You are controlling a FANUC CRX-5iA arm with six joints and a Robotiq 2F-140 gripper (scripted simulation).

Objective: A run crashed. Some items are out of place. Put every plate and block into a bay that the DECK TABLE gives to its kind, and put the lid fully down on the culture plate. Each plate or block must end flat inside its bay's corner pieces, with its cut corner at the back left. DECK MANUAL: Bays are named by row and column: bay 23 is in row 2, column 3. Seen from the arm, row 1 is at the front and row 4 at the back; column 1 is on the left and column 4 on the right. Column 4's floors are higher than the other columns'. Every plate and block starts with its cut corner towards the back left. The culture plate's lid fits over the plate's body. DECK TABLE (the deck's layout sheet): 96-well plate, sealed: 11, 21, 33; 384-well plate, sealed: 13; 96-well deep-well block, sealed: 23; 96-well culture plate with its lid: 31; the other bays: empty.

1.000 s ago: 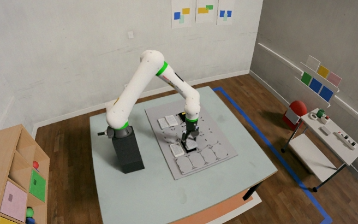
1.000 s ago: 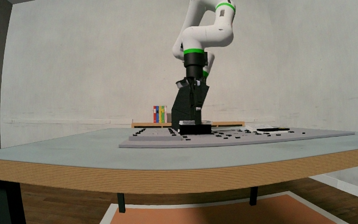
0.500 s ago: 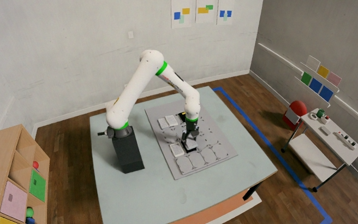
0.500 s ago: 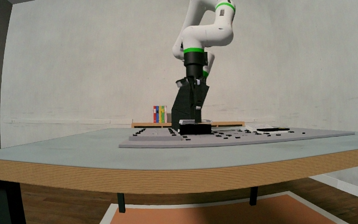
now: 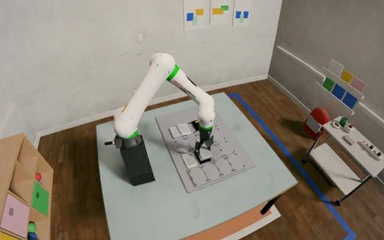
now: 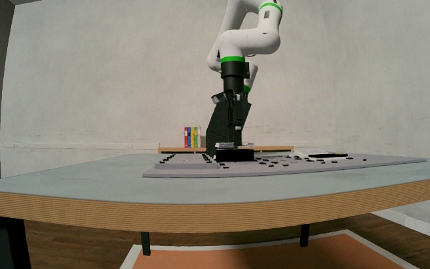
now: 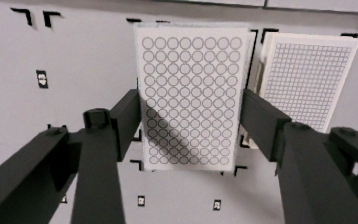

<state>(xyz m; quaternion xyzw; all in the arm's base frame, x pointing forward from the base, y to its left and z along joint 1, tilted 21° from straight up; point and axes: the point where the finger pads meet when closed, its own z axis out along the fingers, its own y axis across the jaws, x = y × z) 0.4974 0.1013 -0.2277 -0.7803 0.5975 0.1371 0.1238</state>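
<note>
The black deep-well block is 6 cm below my hand and 1 cm behind it. The rest, counted from my hand: white plate: 30 cm to the left, 17 cm behind, 7 cm below; then lid: 34 cm to the left, 6 cm below, 4 cm ahead.
</note>
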